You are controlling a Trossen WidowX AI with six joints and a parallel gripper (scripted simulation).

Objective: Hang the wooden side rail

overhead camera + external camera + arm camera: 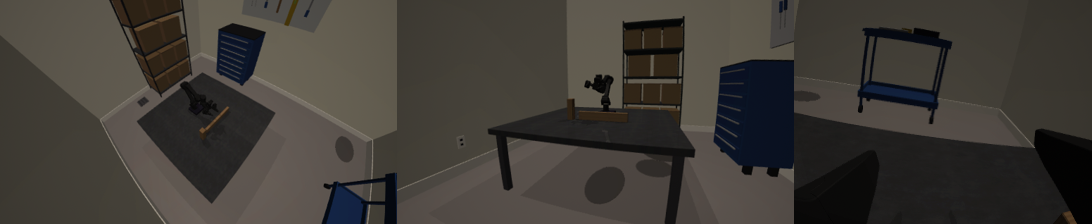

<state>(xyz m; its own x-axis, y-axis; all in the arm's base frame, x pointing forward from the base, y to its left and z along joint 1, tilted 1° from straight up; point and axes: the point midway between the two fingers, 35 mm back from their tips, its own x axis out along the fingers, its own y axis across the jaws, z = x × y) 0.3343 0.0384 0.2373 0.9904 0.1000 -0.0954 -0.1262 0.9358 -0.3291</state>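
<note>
The headboard post lies 180 mm to the right of my gripper tip, 180 mm below it and 30 mm ahead of it.
</note>
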